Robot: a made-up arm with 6 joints. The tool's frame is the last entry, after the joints. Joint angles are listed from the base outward.
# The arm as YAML. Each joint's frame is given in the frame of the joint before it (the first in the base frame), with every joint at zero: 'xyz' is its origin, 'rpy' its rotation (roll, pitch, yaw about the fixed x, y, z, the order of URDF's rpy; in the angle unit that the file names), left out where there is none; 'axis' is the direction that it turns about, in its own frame. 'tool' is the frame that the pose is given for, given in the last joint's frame.
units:
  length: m
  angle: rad
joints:
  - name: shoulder
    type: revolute
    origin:
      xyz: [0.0, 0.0, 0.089]
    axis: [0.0, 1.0, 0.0]
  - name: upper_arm
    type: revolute
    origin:
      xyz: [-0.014, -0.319, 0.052]
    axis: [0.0, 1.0, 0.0]
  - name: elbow
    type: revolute
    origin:
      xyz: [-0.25, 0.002, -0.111]
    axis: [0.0, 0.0, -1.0]
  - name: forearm
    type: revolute
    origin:
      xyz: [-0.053, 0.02, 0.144]
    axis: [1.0, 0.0, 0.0]
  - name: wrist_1
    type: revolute
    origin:
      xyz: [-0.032, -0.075, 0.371]
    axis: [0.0, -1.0, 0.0]
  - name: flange
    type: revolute
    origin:
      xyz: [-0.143, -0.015, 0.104]
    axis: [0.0, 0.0, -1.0]
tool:
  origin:
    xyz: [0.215, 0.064, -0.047]
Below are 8 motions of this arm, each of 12 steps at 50 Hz.
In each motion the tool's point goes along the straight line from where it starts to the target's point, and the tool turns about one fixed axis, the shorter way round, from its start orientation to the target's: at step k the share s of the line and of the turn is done. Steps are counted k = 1, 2, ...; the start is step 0. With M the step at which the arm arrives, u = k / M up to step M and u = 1 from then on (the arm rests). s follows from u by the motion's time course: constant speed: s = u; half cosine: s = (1 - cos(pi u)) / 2; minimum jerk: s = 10 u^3 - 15 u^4 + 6 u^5.
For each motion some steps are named. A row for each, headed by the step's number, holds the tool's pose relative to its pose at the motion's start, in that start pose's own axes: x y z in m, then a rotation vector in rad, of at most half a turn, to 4 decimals.
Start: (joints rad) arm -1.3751 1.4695 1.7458 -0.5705 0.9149 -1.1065
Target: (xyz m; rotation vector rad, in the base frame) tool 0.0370 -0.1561 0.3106 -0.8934 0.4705 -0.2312
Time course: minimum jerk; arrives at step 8
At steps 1, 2, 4, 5, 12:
1: -0.0004 0.0002 0.0001 0.0012 -0.0004 0.0008
2: -0.0024 0.0013 0.0010 0.0075 -0.0028 0.0055
4: -0.0114 0.0063 0.0046 0.0362 -0.0133 0.0264
5: -0.0165 0.0092 0.0067 0.0525 -0.0193 0.0383
12: -0.0228 0.0127 0.0092 0.0725 -0.0267 0.0528

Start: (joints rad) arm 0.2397 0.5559 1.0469 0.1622 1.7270 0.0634
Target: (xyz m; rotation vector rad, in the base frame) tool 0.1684 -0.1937 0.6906 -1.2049 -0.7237 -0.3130
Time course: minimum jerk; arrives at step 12
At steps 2, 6, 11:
2: 0.0004 0.0049 -0.0014 -0.0045 0.0008 0.0122
6: 0.0052 0.0694 -0.0192 -0.0639 0.0115 0.1723
11: 0.0104 0.1380 -0.0383 -0.1271 0.0228 0.3428

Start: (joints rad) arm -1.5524 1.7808 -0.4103 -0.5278 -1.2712 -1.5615
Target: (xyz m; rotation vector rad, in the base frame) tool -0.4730 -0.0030 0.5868 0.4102 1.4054 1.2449
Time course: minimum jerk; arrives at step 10
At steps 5, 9, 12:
5: 0.0077 -0.0301 -0.0283 -0.0511 -0.0728 -0.0576
9: 0.0153 -0.0597 -0.0562 -0.1013 -0.1444 -0.1142
12: 0.0154 -0.0602 -0.0567 -0.1022 -0.1456 -0.1152

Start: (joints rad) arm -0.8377 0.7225 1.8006 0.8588 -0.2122 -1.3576
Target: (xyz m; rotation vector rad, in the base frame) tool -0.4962 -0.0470 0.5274 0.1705 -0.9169 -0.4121
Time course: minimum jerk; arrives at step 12
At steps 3, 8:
3: 0.0046 0.0008 -0.0009 -0.0091 0.0038 -0.0069
8: 0.0347 0.0058 -0.0070 -0.0696 0.0288 -0.0527

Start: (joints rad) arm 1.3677 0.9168 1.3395 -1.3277 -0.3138 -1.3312
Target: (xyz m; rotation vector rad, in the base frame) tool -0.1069 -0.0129 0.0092 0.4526 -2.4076 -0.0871
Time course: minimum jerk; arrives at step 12
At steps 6, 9, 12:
6: 0.0316 -0.0064 -0.0155 -0.0437 0.0968 -0.0910
9: 0.0567 -0.0116 -0.0278 -0.0784 0.1736 -0.1631
12: 0.0632 -0.0129 -0.0310 -0.0874 0.1936 -0.1819

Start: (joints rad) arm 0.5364 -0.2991 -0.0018 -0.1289 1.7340 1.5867
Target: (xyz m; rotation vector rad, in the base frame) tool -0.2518 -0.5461 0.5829 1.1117 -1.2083 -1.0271
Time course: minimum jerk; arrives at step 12
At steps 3, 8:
3: -0.0017 0.0017 -0.0018 0.0062 0.0058 0.0066
8: -0.0130 0.0126 -0.0138 0.0472 0.0445 0.0506

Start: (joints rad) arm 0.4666 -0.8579 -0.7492 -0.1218 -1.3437 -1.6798
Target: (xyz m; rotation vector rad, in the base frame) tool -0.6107 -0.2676 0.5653 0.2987 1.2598 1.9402
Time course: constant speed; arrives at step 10
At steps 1, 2, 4, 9, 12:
1: -0.0062 0.0007 -0.0005 -0.0002 -0.0023 0.0070
2: -0.0125 0.0013 -0.0009 -0.0005 -0.0046 0.0140
4: -0.0250 0.0026 -0.0019 -0.0009 -0.0092 0.0280
9: -0.0562 0.0059 -0.0042 -0.0021 -0.0208 0.0630
12: -0.0625 0.0066 -0.0047 -0.0024 -0.0231 0.0700

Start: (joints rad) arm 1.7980 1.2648 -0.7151 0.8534 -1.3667 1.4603
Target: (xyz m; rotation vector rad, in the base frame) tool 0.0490 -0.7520 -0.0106 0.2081 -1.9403 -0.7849
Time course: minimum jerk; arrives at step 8
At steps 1, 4, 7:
1: -0.0001 -0.0001 -0.0007 0.0022 -0.0004 -0.0011
4: -0.0032 -0.0043 -0.0227 0.0680 -0.0117 -0.0350
7: -0.0063 -0.0085 -0.0447 0.1338 -0.0230 -0.0688

